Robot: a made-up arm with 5 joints.
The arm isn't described. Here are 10 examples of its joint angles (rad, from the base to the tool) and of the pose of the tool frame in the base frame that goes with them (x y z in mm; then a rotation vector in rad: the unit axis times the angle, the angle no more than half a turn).
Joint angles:
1: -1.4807 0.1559 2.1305 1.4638 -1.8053
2: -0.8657 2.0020 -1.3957 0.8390 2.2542
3: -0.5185 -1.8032 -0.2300 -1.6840 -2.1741
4: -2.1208 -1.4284 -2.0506 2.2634 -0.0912
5: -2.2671 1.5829 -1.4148 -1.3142 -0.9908
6: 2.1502 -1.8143 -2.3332 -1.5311 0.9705
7: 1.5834 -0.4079 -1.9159 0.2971 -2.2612
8: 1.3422 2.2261 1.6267 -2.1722 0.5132
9: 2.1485 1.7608 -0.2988 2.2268 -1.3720
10: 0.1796 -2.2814 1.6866 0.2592 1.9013
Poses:
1: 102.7 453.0 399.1 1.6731 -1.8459 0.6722
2: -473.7 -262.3 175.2 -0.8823 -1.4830 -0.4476
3: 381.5 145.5 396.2 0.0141 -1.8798 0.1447
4: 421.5 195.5 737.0 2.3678 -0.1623 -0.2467
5: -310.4 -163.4 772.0 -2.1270 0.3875 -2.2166
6: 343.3 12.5 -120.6 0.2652 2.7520 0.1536
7: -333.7 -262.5 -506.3 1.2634 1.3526 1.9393
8: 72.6 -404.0 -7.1 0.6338 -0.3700 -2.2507
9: 332.0 -129.2 625.2 0.7149 2.9593 0.0911
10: 180.2 20.5 -185.0 1.7169 -1.4540 0.8991
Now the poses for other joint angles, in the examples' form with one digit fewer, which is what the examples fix.
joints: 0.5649 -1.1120 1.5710 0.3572 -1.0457
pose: 458 222 -307 -0.719 -0.468 1.777
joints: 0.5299 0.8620 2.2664 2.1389 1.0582
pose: -68 -23 384 -0.523 -1.843 -0.319
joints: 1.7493 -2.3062 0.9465 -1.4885 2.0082
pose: 12 144 267 0.538 1.164 -0.639
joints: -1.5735 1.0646 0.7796 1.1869 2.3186
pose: -66 -291 97 0.348 -3.056 -0.409
